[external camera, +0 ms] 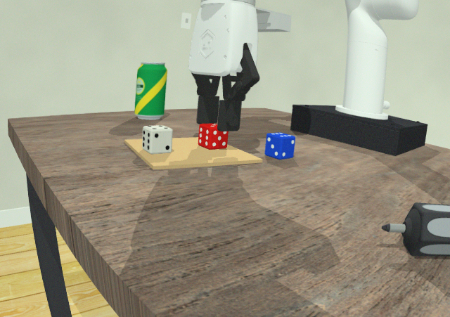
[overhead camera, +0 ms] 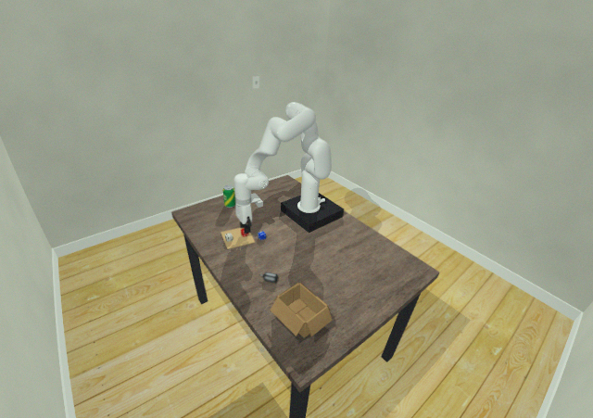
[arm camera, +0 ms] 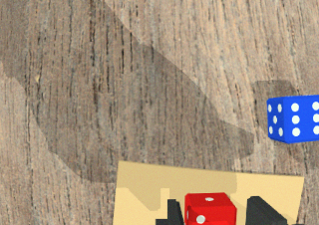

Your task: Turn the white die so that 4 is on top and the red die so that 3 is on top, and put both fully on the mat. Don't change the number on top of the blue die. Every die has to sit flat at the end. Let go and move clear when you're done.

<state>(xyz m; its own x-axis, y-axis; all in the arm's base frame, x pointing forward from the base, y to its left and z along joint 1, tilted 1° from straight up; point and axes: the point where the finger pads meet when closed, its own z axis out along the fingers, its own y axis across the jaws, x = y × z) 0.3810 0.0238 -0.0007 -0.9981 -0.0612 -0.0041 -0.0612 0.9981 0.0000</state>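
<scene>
Right now the red die is 3 cm below my hand and 1 cm ahead of it. From my hand the other things lie so: blue die (7 cm behind, 6 cm to the left, 4 cm below); then white die (9 cm ahead, 3 cm below, 1 cm to the left); then tan mat (5 cm below, 4 cm ahead).
</scene>
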